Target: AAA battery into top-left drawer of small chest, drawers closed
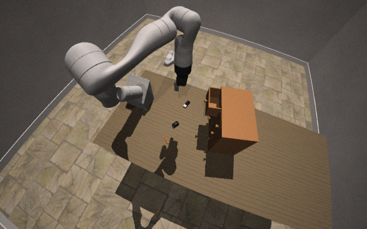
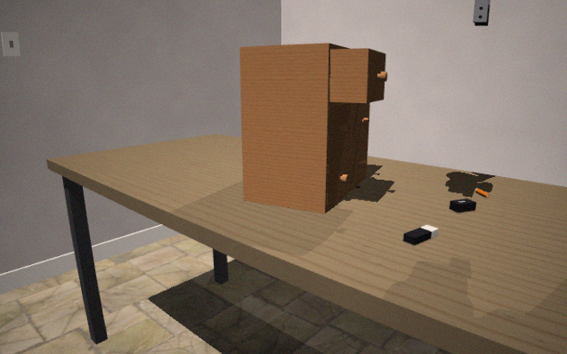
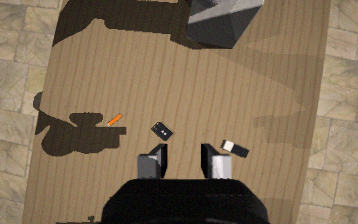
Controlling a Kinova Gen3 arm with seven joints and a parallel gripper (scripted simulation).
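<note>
Right now my hand is 190 mm to the left of the AAA battery and 370 mm above it. From my hand the other things lie so: black-and-white block: 30 mm ahead, 140 mm to the left, 370 mm below; then small dark block: 10 mm ahead, 60 mm to the right, 370 mm below.
</note>
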